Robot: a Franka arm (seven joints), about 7 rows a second.
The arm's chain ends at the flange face. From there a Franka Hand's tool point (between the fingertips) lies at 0.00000 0.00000 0.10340 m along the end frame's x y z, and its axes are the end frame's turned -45 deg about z.
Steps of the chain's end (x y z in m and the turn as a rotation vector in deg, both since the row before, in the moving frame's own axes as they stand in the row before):
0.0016 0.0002 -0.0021 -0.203 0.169 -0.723
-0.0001 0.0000 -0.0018 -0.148 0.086 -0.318
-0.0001 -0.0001 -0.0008 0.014 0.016 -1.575
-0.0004 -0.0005 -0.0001 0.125 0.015 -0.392
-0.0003 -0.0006 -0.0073 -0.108 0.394 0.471
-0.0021 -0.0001 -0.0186 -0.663 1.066 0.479
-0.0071 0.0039 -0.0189 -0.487 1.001 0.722
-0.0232 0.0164 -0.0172 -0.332 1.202 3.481
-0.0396 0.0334 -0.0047 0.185 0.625 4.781
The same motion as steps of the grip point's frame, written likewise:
0.0009 0.0017 -0.0021 -0.263 -0.024 -0.723
-0.0001 0.0002 -0.0018 -0.165 -0.044 -0.318
0.0000 -0.0001 -0.0008 -0.001 0.021 -1.575
0.0002 -0.0008 -0.0001 0.078 0.099 -0.392
0.0006 0.0000 -0.0073 -0.355 0.202 0.471
-0.0009 0.0007 -0.0186 -1.223 0.285 0.479
-0.0071 -0.0004 -0.0189 -1.052 0.363 0.722
-0.0270 -0.0028 -0.0172 -1.085 0.615 3.481
-0.0506 -0.0038 -0.0047 -0.311 0.573 4.781

